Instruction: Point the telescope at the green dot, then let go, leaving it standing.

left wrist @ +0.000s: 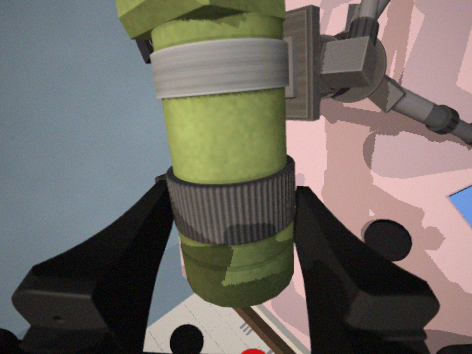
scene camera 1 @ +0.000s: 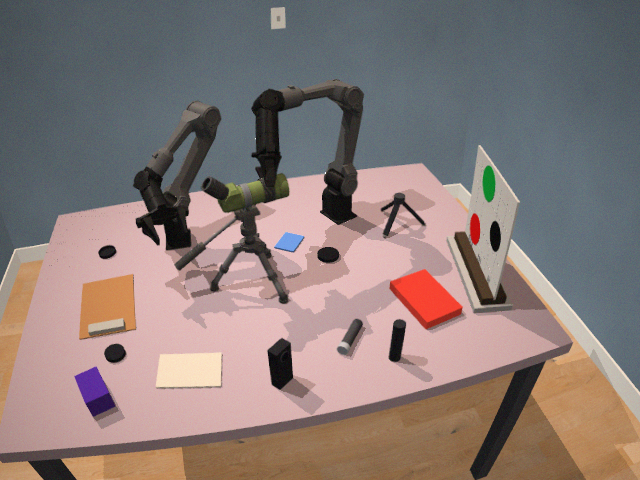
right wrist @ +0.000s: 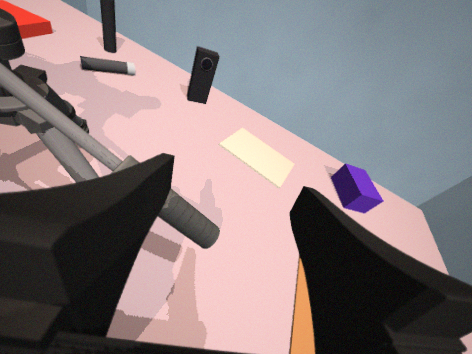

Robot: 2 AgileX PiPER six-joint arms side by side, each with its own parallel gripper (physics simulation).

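Note:
The green telescope (scene camera 1: 258, 192) (left wrist: 225, 135) sits on its tripod (scene camera 1: 250, 244) (left wrist: 346, 60), front end toward the right and slightly raised in the scene view. The tripod stands on the table. The green dot (scene camera 1: 489, 183) is at the top of the white board (scene camera 1: 505, 209) (left wrist: 217, 322); it does not show in the left wrist view. My left gripper (scene camera 1: 269, 184) (left wrist: 233, 198) is shut on the telescope, a finger on each side of its dark ribbed ring. My right gripper (scene camera 1: 147, 233) (right wrist: 237, 186) is open near the tripod's pan handle (scene camera 1: 189, 256) (right wrist: 192, 220), which lies partly behind one finger.
A mini tripod (scene camera 1: 399, 197) stands between the left arm's base and the board. A red box (scene camera 1: 425, 297), black cylinder (scene camera 1: 397, 341), grey tube (scene camera 1: 351, 334) and black box (scene camera 1: 280, 363) are toward the front. A black disc (scene camera 1: 328, 254) and blue square (scene camera 1: 288, 241) lie near the tripod.

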